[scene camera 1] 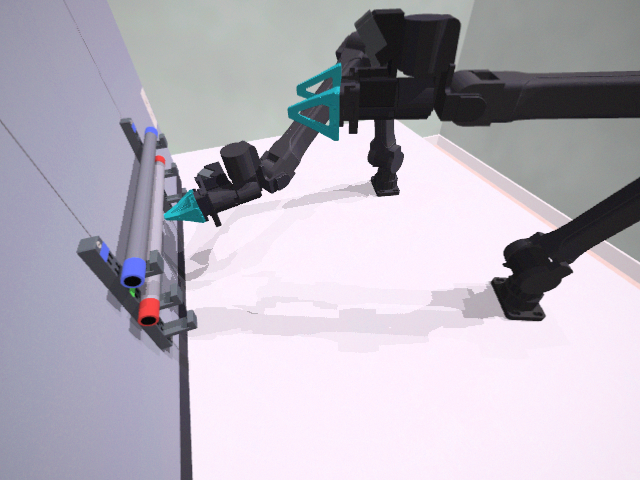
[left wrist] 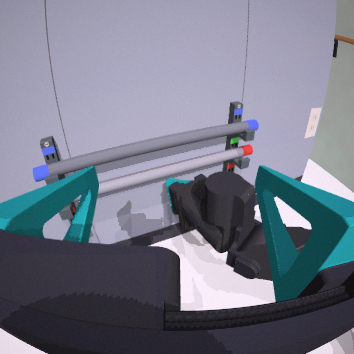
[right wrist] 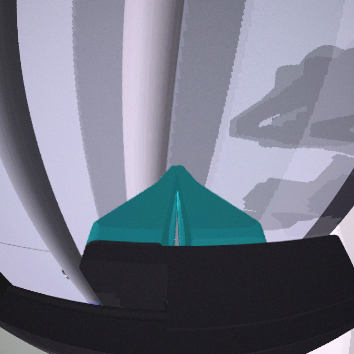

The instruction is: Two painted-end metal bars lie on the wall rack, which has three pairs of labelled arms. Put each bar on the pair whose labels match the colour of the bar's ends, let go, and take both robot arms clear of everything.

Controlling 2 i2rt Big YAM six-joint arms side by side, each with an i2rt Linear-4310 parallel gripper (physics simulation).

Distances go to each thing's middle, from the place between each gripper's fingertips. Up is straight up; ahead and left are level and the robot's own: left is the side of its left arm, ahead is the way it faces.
Labels:
Right now my right hand is 1 cm short of the red-ended bar (scene camera 1: 156,215), 2 cm to the right of it and 2 cm below it. From my right hand the other things lie so: blue-ended bar (scene camera 1: 133,273) 2 cm to the left, 9 cm above.
Now: the blue-ended bar 260 mm ahead of my left hand, 110 mm to the right of it and 130 mm below it. The rest, counted from my left hand: red-ended bar (270 mm ahead, 110 mm to the right, 210 mm below).

